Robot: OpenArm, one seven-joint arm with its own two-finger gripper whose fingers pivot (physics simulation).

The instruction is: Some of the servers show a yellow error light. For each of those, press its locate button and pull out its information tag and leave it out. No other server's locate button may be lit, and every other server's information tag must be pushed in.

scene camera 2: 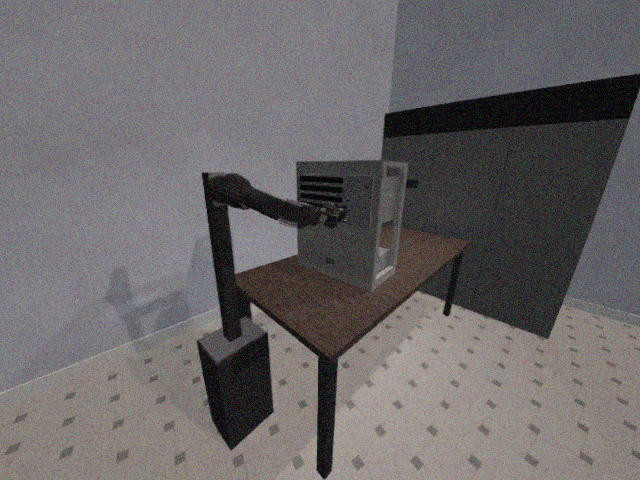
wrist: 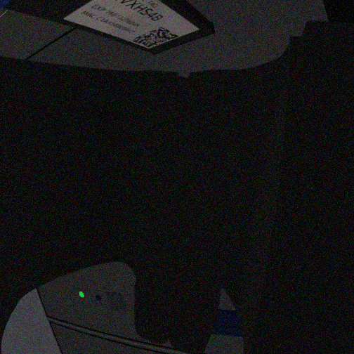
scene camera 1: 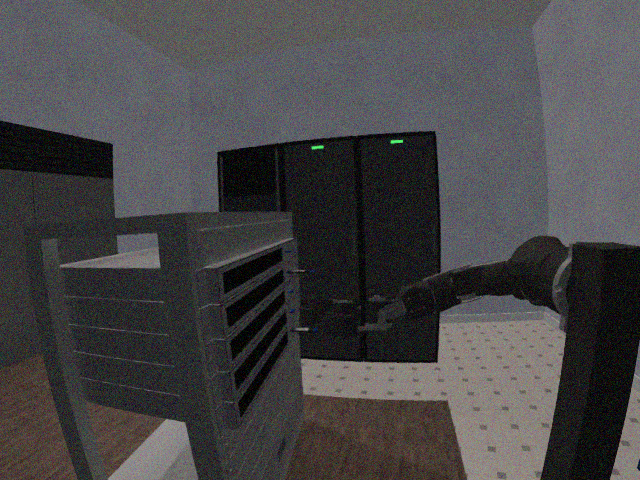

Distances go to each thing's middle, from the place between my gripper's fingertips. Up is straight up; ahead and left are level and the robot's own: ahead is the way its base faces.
Now: the dark pedestal (scene camera 2: pixel 239 389) 870 mm below my hand, 450 mm behind it and 300 mm to the left of it.
